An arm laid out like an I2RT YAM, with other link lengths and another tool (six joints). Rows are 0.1 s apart.
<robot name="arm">
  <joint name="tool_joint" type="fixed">
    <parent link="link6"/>
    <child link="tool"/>
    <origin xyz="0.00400 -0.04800 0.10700" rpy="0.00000 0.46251 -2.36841"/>
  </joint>
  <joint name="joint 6" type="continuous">
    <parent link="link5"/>
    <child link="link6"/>
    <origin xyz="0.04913 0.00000 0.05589" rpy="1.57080 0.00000 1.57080"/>
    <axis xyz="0 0 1"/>
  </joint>
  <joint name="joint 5" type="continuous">
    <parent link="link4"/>
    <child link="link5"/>
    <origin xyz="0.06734 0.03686 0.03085" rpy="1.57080 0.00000 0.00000"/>
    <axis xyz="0 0 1"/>
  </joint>
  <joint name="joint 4" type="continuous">
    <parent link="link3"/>
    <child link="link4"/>
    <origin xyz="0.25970 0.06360 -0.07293" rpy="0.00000 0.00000 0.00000"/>
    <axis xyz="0 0 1"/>
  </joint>
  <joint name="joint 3" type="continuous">
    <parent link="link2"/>
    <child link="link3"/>
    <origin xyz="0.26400 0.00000 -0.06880" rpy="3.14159 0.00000 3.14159"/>
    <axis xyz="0 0 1"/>
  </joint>
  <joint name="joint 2" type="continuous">
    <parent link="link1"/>
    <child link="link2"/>
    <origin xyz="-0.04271 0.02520 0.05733" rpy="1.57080 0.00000 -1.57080"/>
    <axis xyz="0 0 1"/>
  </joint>
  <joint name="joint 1" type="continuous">
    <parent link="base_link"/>
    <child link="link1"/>
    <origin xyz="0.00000 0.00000 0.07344" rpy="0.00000 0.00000 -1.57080"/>
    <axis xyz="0 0 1"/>
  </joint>
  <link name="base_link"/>
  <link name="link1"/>
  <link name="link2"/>
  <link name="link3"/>
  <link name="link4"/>
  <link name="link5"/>
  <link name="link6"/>
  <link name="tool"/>
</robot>
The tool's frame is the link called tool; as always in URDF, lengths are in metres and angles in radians. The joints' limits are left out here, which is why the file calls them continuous.
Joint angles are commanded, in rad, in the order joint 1, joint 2, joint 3, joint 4, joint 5, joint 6. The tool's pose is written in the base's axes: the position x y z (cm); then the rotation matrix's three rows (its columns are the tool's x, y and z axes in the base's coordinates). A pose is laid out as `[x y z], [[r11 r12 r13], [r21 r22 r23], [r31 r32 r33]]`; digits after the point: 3 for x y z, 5 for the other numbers.
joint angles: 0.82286, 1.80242, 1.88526, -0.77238, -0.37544, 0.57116
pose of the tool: [32.261 41.531 34.531], [[0.10374 0.94926 0.29687], [0.14612 -0.30979 0.93951], [0.98381 -0.05409 -0.17084]]
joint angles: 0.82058, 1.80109, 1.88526, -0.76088, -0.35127, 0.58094
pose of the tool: [32.767 41.294 34.737], [[0.09545 0.94122 0.32402], [0.14218 -0.33506 0.93141], [0.98523 -0.04283 -0.16580]]
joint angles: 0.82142, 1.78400, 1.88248, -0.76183, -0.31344, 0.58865
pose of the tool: [32.958 40.650 35.372], [[0.08009 0.93019 0.35823], [0.14338 -0.36639 0.91935], [0.98642 -0.02227 -0.16271]]
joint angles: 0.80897, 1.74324, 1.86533, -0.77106, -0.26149, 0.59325
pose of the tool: [33.353 38.908 36.381], [[0.05922 0.90830 0.41411], [0.14915 -0.41824 0.89601], [0.98704 0.00870 -0.16024]]
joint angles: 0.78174, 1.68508, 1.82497, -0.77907, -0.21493, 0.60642
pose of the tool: [33.847 36.326 37.173], [[0.05300 0.87548 0.48035], [0.15264 -0.48247 0.86251], [0.98686 0.02761 -0.15920]]
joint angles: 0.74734, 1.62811, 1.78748, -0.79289, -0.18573, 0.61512
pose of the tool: [34.213 33.664 37.866], [[0.05268 0.84306 0.53523], [0.15410 -0.53642 0.82976], [0.98665 0.03877 -0.15818]]
